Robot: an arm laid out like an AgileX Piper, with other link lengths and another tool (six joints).
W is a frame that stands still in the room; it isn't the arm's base.
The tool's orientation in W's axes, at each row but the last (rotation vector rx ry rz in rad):
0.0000, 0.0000, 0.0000
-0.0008, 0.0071, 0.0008
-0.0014, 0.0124, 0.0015
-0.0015, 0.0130, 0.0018
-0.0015, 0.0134, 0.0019
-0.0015, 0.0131, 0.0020
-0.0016, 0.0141, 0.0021
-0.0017, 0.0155, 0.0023
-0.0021, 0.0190, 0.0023
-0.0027, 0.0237, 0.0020
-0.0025, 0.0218, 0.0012
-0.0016, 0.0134, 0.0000
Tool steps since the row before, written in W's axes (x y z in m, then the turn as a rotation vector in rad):
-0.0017, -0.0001, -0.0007, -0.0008, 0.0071, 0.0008
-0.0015, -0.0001, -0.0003, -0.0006, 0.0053, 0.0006
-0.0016, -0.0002, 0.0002, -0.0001, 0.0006, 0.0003
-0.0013, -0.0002, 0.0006, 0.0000, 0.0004, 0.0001
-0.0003, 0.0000, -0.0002, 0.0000, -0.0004, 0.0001
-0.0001, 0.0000, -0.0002, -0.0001, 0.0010, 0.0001
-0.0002, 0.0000, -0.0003, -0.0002, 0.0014, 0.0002
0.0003, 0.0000, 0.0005, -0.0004, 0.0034, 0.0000
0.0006, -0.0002, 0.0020, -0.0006, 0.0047, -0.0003
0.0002, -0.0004, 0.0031, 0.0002, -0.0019, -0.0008
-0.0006, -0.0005, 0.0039, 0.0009, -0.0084, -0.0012
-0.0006, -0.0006, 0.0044, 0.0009, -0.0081, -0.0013
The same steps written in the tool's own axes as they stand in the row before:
-0.0017, -0.0001, -0.0007, -0.0008, 0.0071, 0.0008
-0.0015, -0.0001, -0.0003, -0.0006, 0.0053, 0.0006
-0.0016, -0.0002, 0.0002, -0.0001, 0.0006, 0.0003
-0.0013, -0.0002, 0.0006, 0.0000, 0.0004, 0.0001
-0.0003, 0.0000, -0.0002, 0.0000, -0.0004, 0.0001
-0.0001, 0.0000, -0.0002, -0.0001, 0.0010, 0.0001
-0.0002, 0.0000, -0.0003, -0.0002, 0.0014, 0.0002
0.0003, 0.0000, 0.0005, -0.0004, 0.0034, 0.0000
0.0006, -0.0002, 0.0020, -0.0006, 0.0047, -0.0003
0.0001, -0.0004, 0.0031, 0.0002, -0.0019, -0.0008
-0.0007, -0.0005, 0.0039, 0.0009, -0.0084, -0.0012
-0.0007, -0.0006, 0.0044, 0.0009, -0.0081, -0.0013

